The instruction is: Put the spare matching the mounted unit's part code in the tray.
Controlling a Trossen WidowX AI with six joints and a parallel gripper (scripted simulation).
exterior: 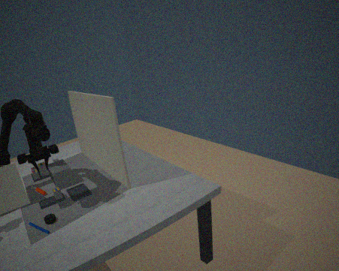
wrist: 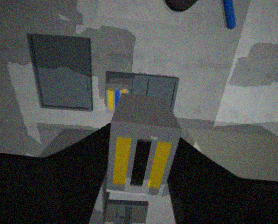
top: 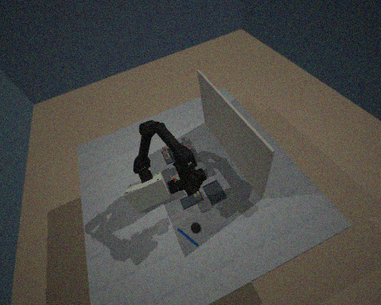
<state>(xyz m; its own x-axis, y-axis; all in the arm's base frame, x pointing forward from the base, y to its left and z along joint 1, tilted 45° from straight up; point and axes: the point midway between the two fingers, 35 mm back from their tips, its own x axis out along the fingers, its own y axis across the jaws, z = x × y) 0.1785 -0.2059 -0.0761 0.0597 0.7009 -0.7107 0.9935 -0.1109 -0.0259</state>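
My gripper tip is now 13 cm short of the tray, 1 cm to the left of it and 17 cm above it. Round my gripper tip: tall grey panel (35 cm ahead, 18 cm to the left, 5 cm above); then blue pen (12 cm behind, 15 cm to the right, 17 cm below).
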